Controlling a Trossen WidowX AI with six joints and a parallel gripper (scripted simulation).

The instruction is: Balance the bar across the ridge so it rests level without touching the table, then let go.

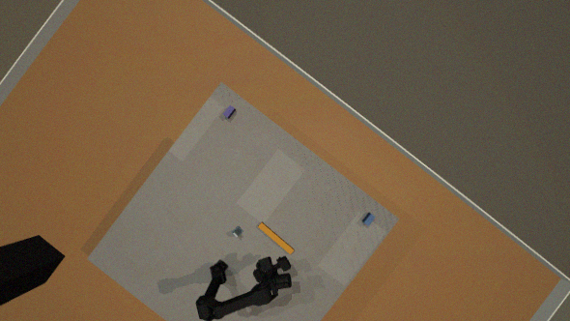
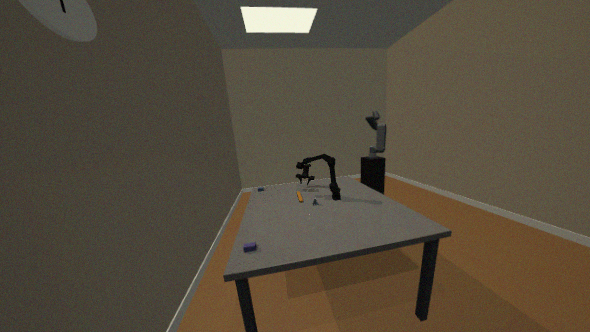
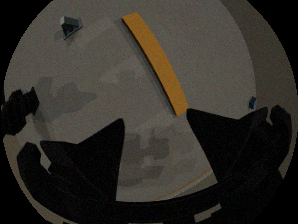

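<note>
Right now my gripper tip is 10 cm above the orange bar, 7 cm short of it and 5 cm to the right of it. Round my gripper tip: purple block (70 cm to the left, 47 cm ahead, 9 cm below).
</note>
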